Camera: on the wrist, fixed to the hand. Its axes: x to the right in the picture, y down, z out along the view.
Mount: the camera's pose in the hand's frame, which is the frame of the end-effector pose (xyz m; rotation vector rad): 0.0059 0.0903 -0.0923 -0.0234 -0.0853 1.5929
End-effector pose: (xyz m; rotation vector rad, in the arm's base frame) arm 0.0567 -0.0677 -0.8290 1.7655 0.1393 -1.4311
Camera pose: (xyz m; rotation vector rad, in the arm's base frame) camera 0.1788 -0.0678 -0.7867 1.1209 -1.0527 -0.2785
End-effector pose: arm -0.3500 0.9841 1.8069 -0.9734 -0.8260 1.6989
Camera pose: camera -0.3060 0.9708 1.6861 1.4170 -0.0648 -2.3988
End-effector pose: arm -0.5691 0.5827 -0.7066 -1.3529 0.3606 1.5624
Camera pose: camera -0.5886 0.4749 -0.7752 0.7757 -1.4012 -2.4347
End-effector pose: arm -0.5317 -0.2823 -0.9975 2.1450 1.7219 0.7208
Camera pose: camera -0.5078 -0.3054 -0.8726 -2.9237 0.3764 -0.7911
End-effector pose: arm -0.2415 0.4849 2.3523 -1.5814 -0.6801 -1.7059
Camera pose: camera -0.2280 0.3569 2.3400 -1.4331 0.5493 -0.4199
